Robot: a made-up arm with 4 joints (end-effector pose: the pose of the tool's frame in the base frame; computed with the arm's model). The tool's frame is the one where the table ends. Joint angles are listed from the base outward.
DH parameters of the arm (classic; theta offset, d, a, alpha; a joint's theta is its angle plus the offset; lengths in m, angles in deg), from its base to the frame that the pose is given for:
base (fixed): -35.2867 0 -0.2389 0
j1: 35.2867 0.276 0.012 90
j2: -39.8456 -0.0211 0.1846 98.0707
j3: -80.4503 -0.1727 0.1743 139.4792
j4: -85.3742 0 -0.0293 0
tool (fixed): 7.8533 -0.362 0 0
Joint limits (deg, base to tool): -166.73..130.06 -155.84..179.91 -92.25..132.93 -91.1..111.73
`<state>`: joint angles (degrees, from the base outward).
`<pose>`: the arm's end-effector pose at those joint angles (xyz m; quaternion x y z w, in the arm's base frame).
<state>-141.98 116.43 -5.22 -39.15</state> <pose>-0.2220 -0.1496 0.6584 -0.6753 -0.5206 -0.5211 0.0377</pose>
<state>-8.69 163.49 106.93 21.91</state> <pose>-0.2166 -0.0854 0.5560 0.3613 -0.6928 -0.5655 0.2640</pose>
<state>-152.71 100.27 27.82 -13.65</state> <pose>-0.4767 -0.0645 0.6200 0.6629 0.2928 0.6713 0.1556</pose>
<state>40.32 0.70 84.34 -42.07</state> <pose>0.0794 0.1214 -0.0676 -0.3772 -0.2109 -0.5242 0.7338</pose>
